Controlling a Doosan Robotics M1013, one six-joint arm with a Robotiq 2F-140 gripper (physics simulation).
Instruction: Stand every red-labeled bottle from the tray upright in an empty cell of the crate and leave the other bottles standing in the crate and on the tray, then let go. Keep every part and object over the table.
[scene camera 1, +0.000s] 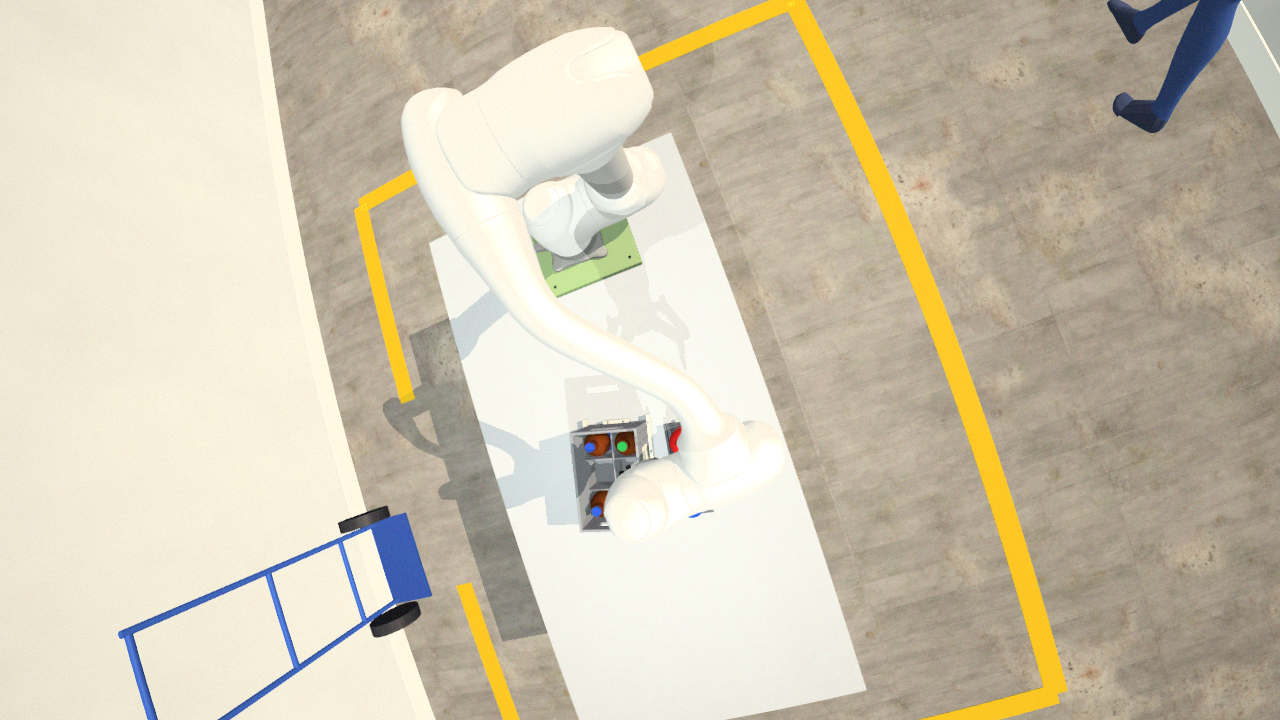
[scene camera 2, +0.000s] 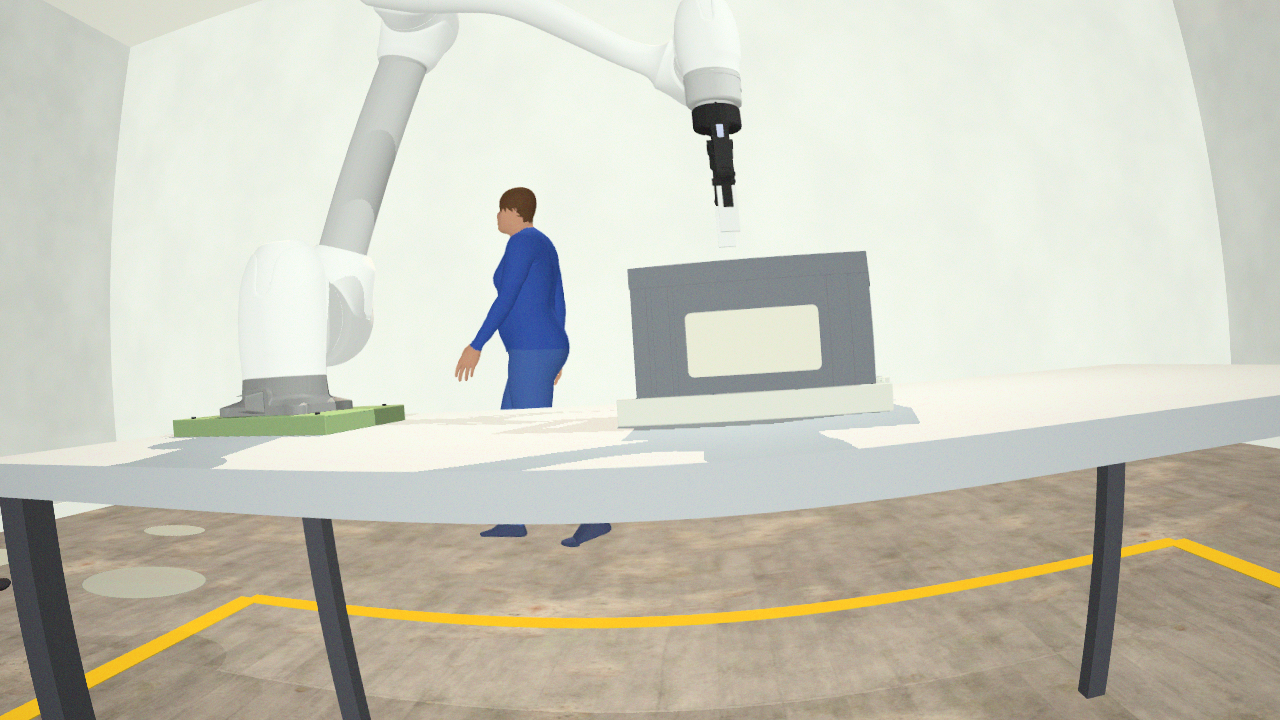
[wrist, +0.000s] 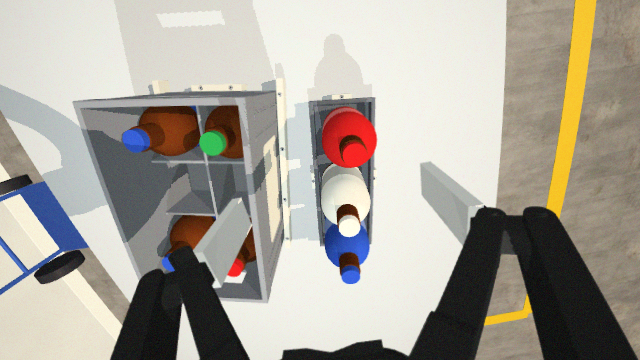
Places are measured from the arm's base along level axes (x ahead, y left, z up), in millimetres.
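Pixels of known places: gripper, fingertip midpoint: (scene camera 2: 729, 239) (wrist: 330, 196); arm's base, link origin: (scene camera 1: 575, 237) (scene camera 2: 286, 412).
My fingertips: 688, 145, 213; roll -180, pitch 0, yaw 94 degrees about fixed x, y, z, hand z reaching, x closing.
For each thing: its top centre in the pictures, then the offset to it from my fingertips, as dx, dy, dz. "pt": a spot on its surface instead. Level surfaces: height alone.
- red-labeled bottle, top centre: (wrist: 354, 155) (scene camera 1: 680, 446) -6, +28, -79
- tray, surface spot: (wrist: 314, 150) pt +20, -26, -213
- white bottle, top centre: (wrist: 349, 228) +86, +14, -79
- blue bottle, top centre: (wrist: 350, 277) +168, +9, -79
- grey crate, top centre: (wrist: 236, 220) (scene camera 2: 766, 272) (scene camera 1: 631, 479) +49, -116, -64
- green-capped bottle, top centre: (wrist: 210, 144) (scene camera 1: 621, 446) -40, -123, -76
- red-capped bottle, surface spot: (wrist: 235, 267) pt +131, -146, -76
- white table, surface height: dz -238
The red-labeled bottle (scene camera 1: 675, 440) (wrist: 345, 125) stands at the far end of the tray (wrist: 314, 150), before a white bottle (wrist: 345, 195) and a blue bottle (wrist: 346, 245). The grey crate (scene camera 1: 577, 483) (scene camera 2: 662, 340) (wrist: 262, 125) holds a blue-capped (wrist: 170, 130) and a green-capped bottle (wrist: 227, 125) at the far end, and a blue-capped (wrist: 190, 232) and a red-capped bottle (wrist: 235, 267) at the near end. Its two middle cells look empty. My gripper (scene camera 2: 727, 234) (wrist: 330, 196) is open and empty, above crate height; in the wrist view its fingers straddle the tray, the left overlapping the crate.
Pale rails (scene camera 2: 756, 404) (wrist: 282, 150) edge the crate's base on the white table (scene camera 1: 716, 617). The arm's green base plate (scene camera 1: 595, 275) (scene camera 2: 286, 422) is at the table's other end. A blue hand truck (scene camera 1: 401, 557) (wrist: 52, 215) stands beside the table. A person in blue (scene camera 2: 532, 295) is beyond the table.
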